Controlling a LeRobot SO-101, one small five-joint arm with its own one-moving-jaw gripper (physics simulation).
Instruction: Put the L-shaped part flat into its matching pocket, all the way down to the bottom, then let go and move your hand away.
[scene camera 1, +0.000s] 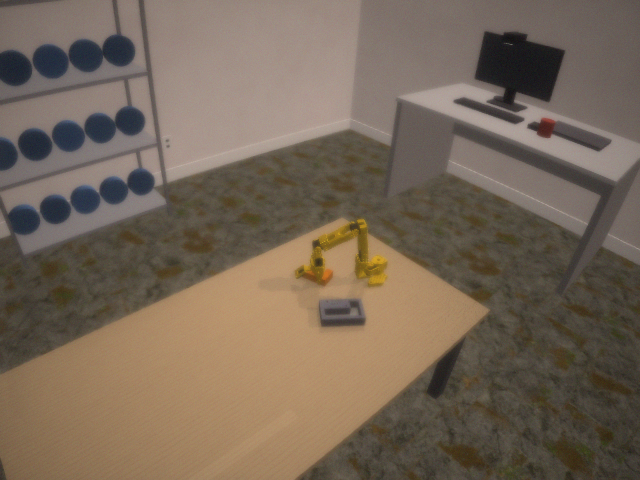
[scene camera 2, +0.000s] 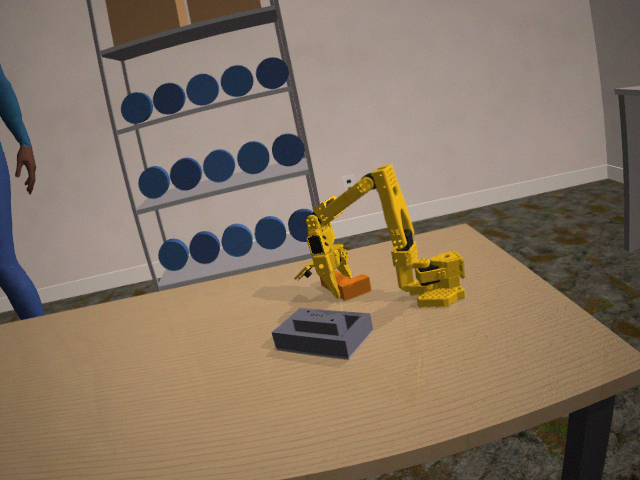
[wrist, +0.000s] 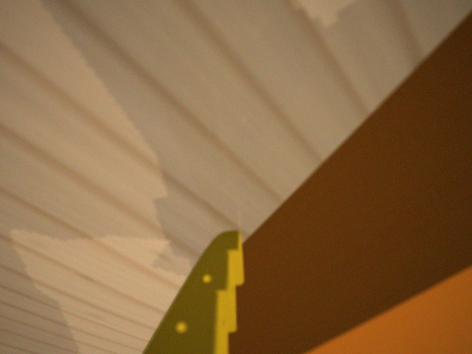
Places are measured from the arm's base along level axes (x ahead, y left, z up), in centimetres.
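Where they show: hand at its tool point: (scene camera 1: 319, 283) (scene camera 2: 338, 296) (wrist: 241, 249); arm's base at its link origin: (scene camera 1: 367, 279) (scene camera 2: 427, 297).
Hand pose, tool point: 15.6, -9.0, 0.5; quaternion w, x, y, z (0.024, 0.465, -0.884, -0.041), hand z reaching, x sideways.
Each offset is from my tool point to the centre of the thing, as dx, dy, dz. Level surfaces: height alone.
The orange L-shaped part @(-2.0, -4.2, +1.0) (scene camera 1: 326, 277) (scene camera 2: 356, 287) (wrist: 370, 210) lies on the table behind the pocket block. My gripper (scene camera 1: 317, 277) (scene camera 2: 343, 287) points down over one arm of the part, its tips low at the table. It looks shut on that arm, one jaw on each side. In the wrist view the notched fixed jaw (wrist: 226, 295) lies against the part's dark side; the moving jaw does not show there. The grey block @(+4.7, +16.2, +1.4) (scene camera 1: 342, 320) (scene camera 2: 310, 345) with the L-shaped pocket stands on the table in front, apart from the gripper and part.
The yellow arm's base (scene camera 1: 377, 279) (scene camera 2: 440, 297) stands right of the part on the wooden table @(dz -0.5) (scene camera 1: 180, 372) (scene camera 2: 180, 403). A shelf rack (scene camera 1: 153, 103) (scene camera 2: 294, 103) with blue discs stands behind. A desk (scene camera 1: 429, 105) with a monitor and a red mug stands at the back right.
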